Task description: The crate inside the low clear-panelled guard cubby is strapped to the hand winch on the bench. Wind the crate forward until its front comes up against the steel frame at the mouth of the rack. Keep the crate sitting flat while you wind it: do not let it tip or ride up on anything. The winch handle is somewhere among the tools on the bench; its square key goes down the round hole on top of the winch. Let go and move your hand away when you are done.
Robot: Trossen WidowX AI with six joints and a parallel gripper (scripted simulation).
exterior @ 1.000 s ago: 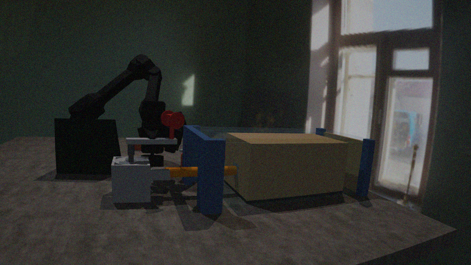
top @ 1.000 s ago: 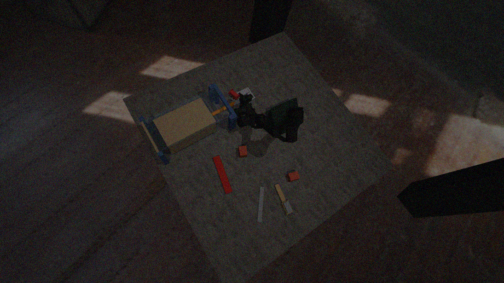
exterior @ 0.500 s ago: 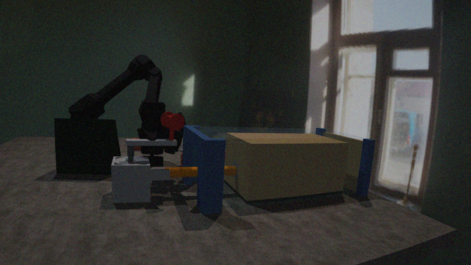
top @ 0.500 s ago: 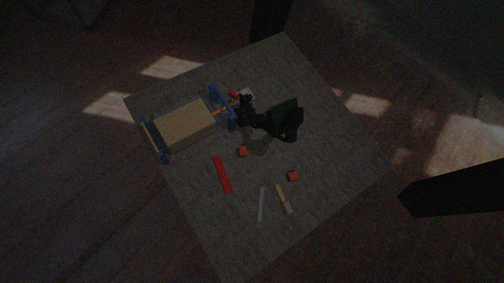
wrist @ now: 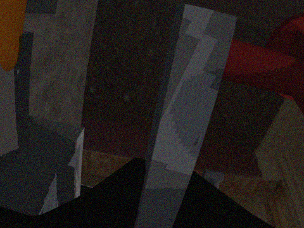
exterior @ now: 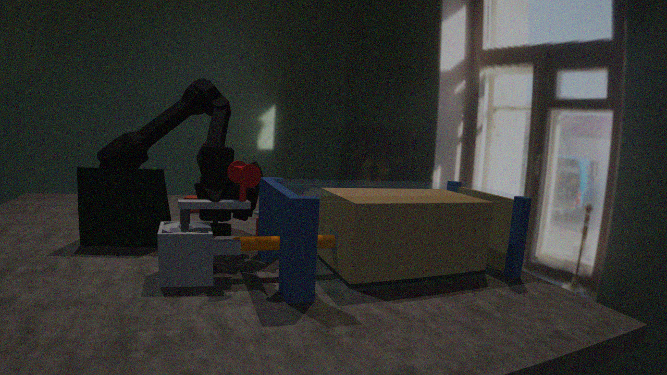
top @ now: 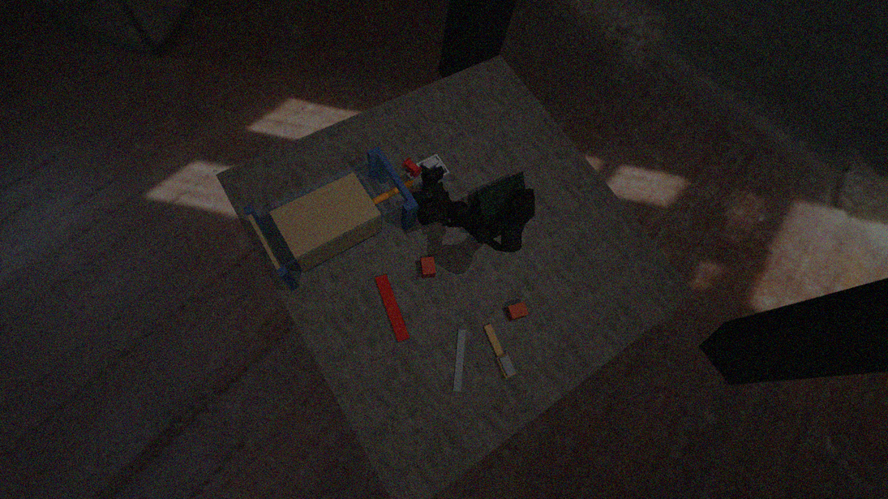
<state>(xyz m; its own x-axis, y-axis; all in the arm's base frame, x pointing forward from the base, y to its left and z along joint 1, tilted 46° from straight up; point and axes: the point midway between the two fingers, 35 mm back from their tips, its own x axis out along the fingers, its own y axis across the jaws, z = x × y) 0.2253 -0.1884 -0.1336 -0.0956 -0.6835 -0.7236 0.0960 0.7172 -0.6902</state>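
The red knob lies 5 cm ahead of my gripper tip, 4 cm above it and 1 cm to the left of it. From my gripper tip the other things lie so: crank handle: 1 cm to the left, 1 cm ahead, 1 cm above; then blue frame: 11 cm ahead, 2 cm below; then grey winch: 10 cm below, 7 cm behind.
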